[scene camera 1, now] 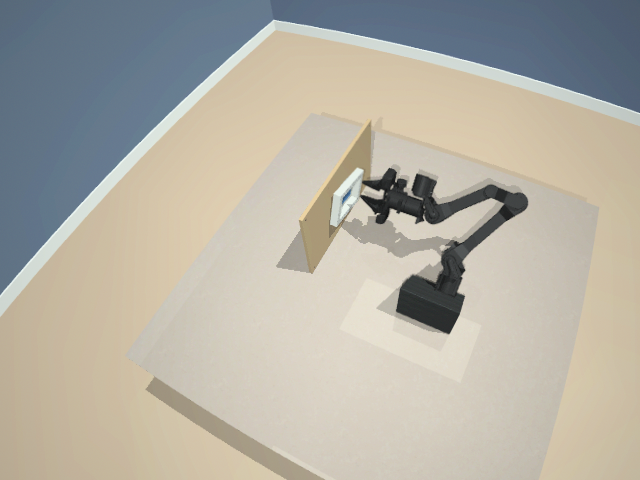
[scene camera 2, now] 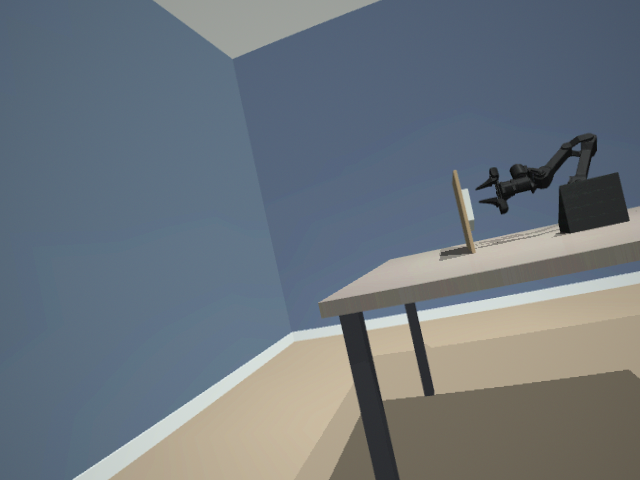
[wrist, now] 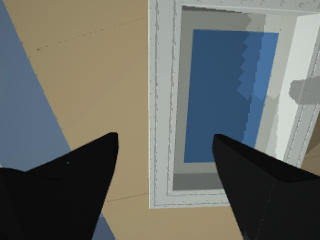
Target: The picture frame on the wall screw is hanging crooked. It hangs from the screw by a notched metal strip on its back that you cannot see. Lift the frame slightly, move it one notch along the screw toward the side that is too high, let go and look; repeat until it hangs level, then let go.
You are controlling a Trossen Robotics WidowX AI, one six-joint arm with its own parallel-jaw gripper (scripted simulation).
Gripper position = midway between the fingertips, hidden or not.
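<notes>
From scene camera 1 you'd get a board (scene camera 1: 317,233), a picture frame (scene camera 1: 346,196) and the gripper (scene camera 1: 361,188). Scene camera 2 shows the gripper (scene camera 2: 477,195) too. And in the wrist view there's the gripper (wrist: 165,141) again, along with the picture frame (wrist: 243,76) and the board (wrist: 93,69).
</notes>
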